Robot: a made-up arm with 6 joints. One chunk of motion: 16 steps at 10 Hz.
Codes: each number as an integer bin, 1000 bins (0 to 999) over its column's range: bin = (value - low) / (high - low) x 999, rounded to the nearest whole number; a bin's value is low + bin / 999 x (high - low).
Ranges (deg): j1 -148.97..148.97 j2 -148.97..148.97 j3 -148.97..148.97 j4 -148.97..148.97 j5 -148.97..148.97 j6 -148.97..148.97
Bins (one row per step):
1: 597 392 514 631 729 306
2: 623 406 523 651 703 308
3: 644 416 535 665 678 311
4: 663 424 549 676 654 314
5: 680 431 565 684 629 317
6: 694 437 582 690 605 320
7: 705 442 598 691 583 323
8: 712 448 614 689 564 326
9: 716 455 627 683 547 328
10: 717 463 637 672 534 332
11: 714 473 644 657 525 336
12: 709 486 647 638 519 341
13: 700 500 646 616 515 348
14: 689 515 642 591 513 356
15: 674 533 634 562 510 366
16: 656 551 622 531 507 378
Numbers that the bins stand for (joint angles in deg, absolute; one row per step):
1: 29.08 -32.06 4.32 39.22 68.45 -57.71
2: 36.83 -27.89 7.01 45.18 60.69 -57.11
3: 43.10 -24.90 10.59 49.36 53.24 -56.22
4: 48.76 -22.52 14.76 52.64 46.08 -55.32
5: 53.83 -20.43 19.53 55.02 38.62 -54.43
6: 58.01 -18.64 24.60 56.81 31.46 -53.53
7: 61.29 -17.15 29.38 57.11 24.90 -52.64
8: 63.38 -15.36 34.15 56.52 19.24 -51.74
9: 64.57 -13.27 38.03 54.73 14.17 -51.15
10: 64.87 -10.89 41.01 51.45 10.29 -49.95
11: 63.97 -7.90 43.10 46.97 7.61 -48.76
12: 62.48 -4.03 43.99 41.31 5.82 -47.27
13: 59.80 0.15 43.69 34.74 4.62 -45.18
14: 56.52 4.62 42.50 27.29 4.03 -42.80
15: 52.04 9.99 40.11 18.64 3.13 -39.81
16: 46.67 15.36 36.53 9.39 2.24 -36.24

